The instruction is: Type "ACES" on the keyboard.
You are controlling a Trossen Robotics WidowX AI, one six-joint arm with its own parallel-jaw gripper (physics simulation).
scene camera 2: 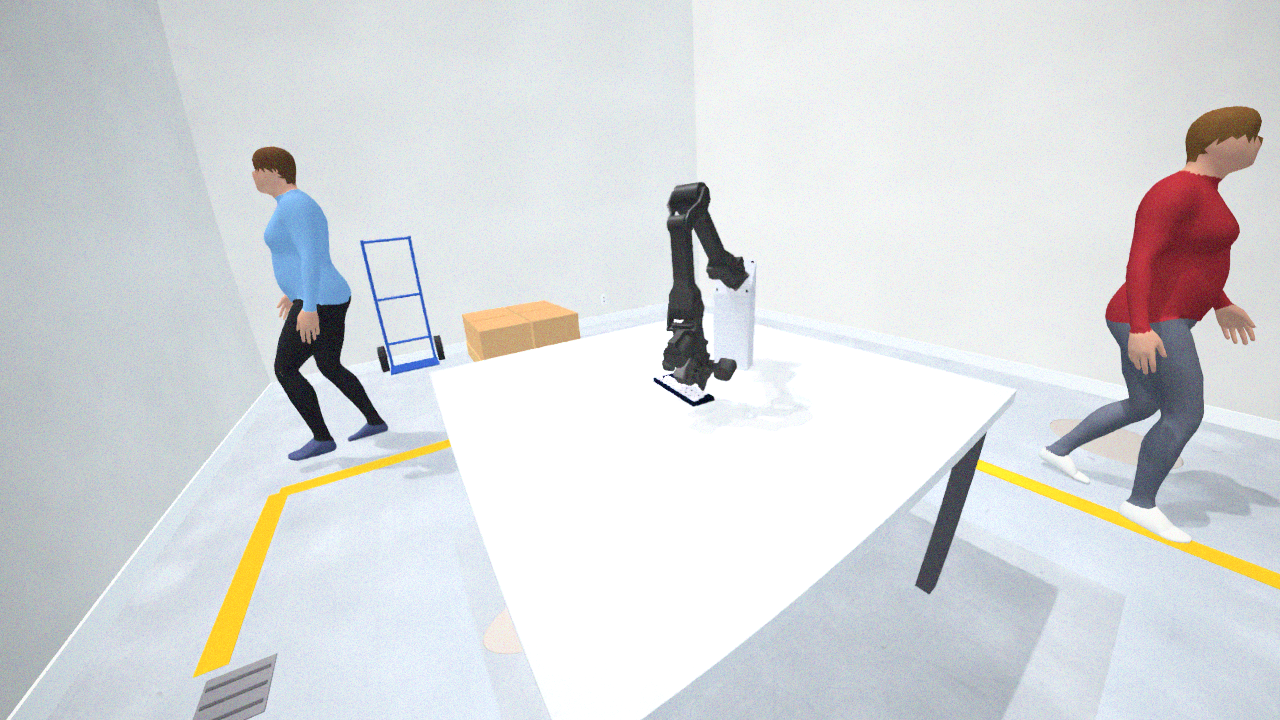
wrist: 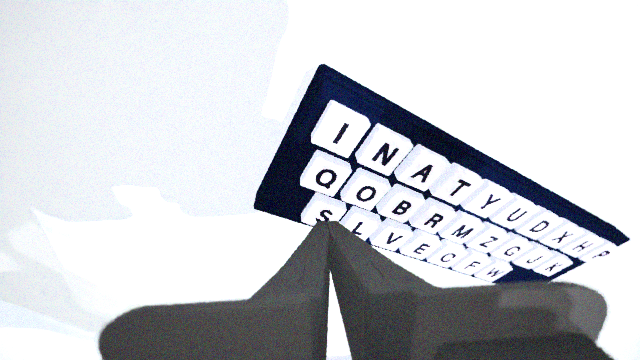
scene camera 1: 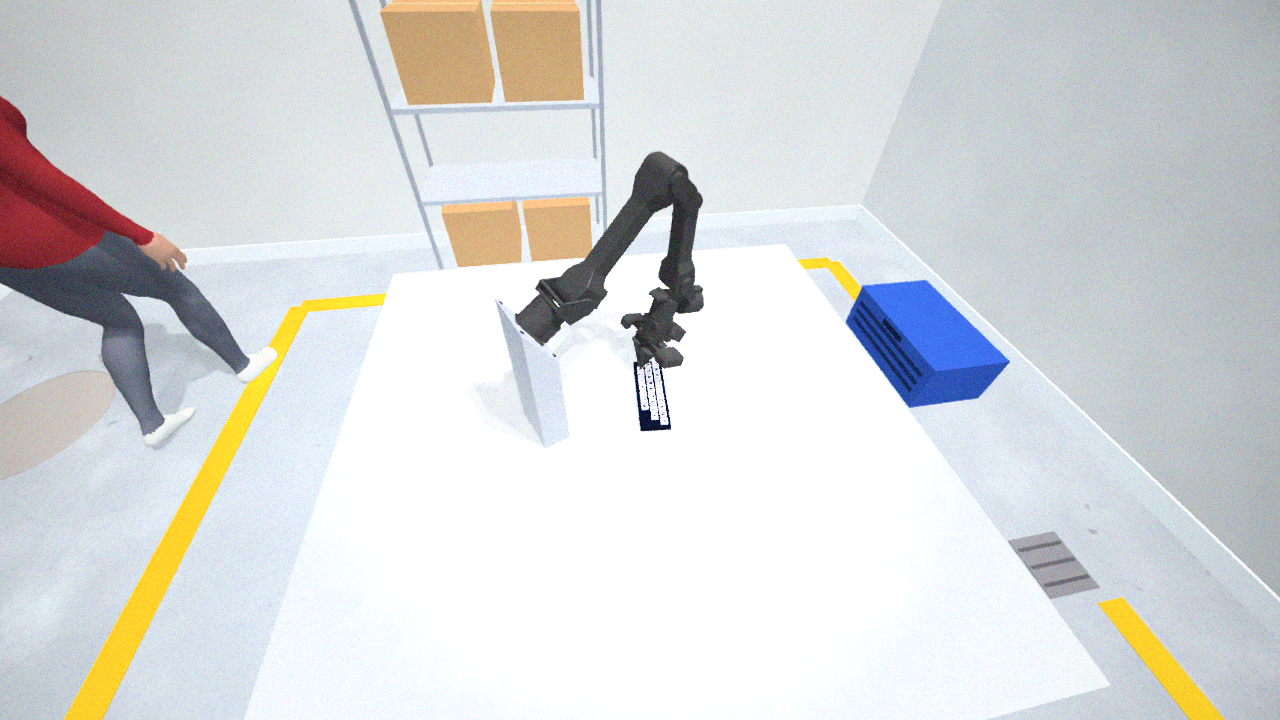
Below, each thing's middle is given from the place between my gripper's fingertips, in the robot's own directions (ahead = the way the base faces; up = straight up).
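Labels:
S key (wrist: 321, 207), 10 mm below my hand. From my hand: n key (wrist: 383, 149), 10 mm to the left, 40 mm ahead, 10 mm below; e key (wrist: 420, 244), 50 mm to the right, 20 mm ahead, 10 mm below; t key (wrist: 456, 183), 30 mm to the right, 50 mm ahead, 10 mm below.

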